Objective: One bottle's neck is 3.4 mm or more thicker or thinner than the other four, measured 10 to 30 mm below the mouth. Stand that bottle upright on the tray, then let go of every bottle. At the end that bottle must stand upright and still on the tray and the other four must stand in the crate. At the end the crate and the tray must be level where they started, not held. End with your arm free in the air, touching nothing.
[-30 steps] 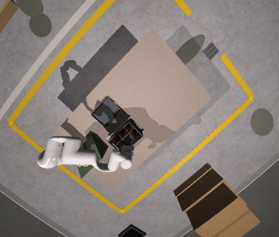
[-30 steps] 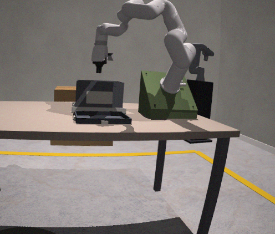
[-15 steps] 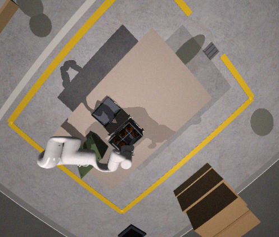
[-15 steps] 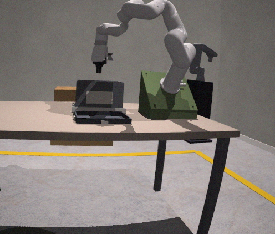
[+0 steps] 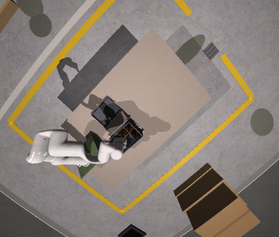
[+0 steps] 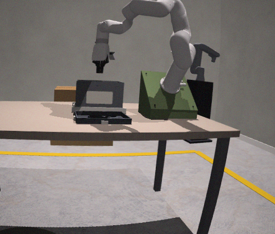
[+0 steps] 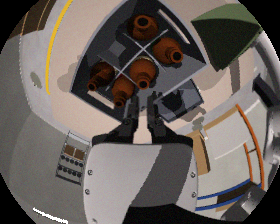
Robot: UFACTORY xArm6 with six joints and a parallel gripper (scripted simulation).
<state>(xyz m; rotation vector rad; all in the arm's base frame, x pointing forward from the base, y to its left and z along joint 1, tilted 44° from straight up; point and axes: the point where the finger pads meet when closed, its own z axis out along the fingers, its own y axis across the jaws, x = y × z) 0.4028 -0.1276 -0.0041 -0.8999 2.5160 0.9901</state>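
Now: the dark crate 160 mm below my hand, 40 mm to the right of it and 10 mm behind it. From my hand the other things lie so: glass bottle: 160 mm below, 100 mm behind, 80 mm to the right; then flat dark tray: 250 mm to the left, 230 mm below, 30 mm ahead.
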